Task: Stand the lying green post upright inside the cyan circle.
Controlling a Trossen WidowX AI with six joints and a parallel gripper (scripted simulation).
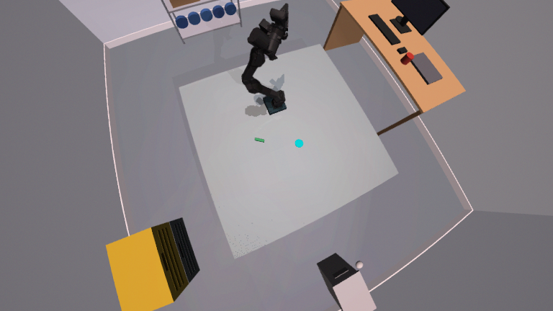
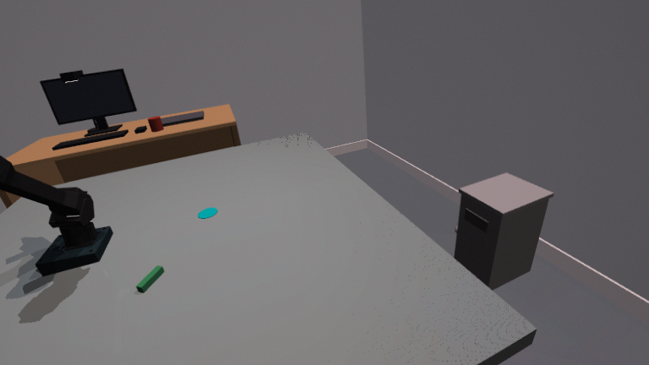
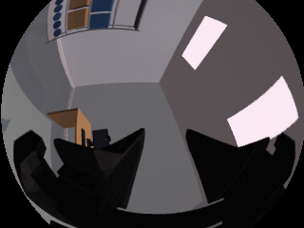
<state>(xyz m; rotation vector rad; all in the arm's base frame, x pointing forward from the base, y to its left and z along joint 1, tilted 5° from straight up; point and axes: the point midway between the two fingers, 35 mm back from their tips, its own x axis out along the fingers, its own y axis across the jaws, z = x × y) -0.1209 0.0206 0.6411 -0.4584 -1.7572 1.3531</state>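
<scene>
My gripper tip is 690 mm above the green post, 290 mm to the left of it and 260 mm short of it. Round my gripper tip: cyan circle: 700 mm below, 420 mm ahead, 60 mm to the right.
</scene>
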